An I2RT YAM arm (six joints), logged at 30 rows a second.
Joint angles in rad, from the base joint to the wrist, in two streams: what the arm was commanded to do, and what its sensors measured. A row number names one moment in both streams.
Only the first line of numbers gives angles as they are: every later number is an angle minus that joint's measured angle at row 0.
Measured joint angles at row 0: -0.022, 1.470, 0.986, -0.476, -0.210, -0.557
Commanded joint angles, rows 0 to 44: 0.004, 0.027, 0.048, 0.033, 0.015, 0.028; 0.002, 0.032, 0.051, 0.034, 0.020, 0.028; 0.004, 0.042, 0.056, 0.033, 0.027, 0.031; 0.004, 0.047, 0.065, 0.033, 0.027, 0.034; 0.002, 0.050, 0.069, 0.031, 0.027, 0.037; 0.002, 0.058, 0.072, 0.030, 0.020, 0.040; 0.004, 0.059, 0.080, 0.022, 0.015, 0.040; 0.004, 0.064, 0.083, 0.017, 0.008, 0.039; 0.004, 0.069, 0.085, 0.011, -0.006, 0.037; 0.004, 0.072, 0.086, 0.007, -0.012, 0.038; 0.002, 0.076, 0.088, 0.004, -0.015, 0.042; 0.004, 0.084, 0.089, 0.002, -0.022, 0.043; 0.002, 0.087, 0.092, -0.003, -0.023, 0.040; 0.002, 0.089, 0.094, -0.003, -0.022, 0.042; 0.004, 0.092, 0.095, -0.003, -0.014, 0.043; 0.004, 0.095, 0.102, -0.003, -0.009, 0.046; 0.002, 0.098, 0.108, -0.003, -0.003, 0.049; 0.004, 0.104, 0.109, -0.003, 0.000, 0.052; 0.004, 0.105, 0.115, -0.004, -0.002, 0.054; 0.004, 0.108, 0.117, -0.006, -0.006, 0.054; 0.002, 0.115, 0.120, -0.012, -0.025, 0.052; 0.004, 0.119, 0.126, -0.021, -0.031, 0.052; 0.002, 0.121, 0.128, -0.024, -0.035, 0.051; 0.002, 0.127, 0.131, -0.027, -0.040, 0.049; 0.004, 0.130, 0.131, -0.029, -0.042, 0.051; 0.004, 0.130, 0.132, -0.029, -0.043, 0.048; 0.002, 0.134, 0.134, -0.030, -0.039, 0.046; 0.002, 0.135, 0.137, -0.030, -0.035, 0.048; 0.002, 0.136, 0.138, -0.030, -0.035, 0.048; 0.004, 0.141, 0.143, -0.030, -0.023, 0.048; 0.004, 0.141, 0.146, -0.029, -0.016, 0.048; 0.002, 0.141, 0.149, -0.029, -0.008, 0.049; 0.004, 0.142, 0.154, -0.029, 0.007, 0.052; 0.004, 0.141, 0.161, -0.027, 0.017, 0.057; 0.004, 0.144, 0.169, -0.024, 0.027, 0.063; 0.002, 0.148, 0.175, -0.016, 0.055, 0.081; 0.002, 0.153, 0.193, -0.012, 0.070, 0.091; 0.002, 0.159, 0.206, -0.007, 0.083, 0.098; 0.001, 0.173, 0.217, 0.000, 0.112, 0.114; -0.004, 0.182, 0.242, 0.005, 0.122, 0.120; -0.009, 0.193, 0.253, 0.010, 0.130, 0.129; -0.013, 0.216, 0.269, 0.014, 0.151, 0.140; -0.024, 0.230, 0.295, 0.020, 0.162, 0.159; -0.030, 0.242, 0.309, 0.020, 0.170, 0.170; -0.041, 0.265, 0.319, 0.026, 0.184, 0.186
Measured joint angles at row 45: -0.017, 0.227, 0.254, -0.033, 0.117, 0.119
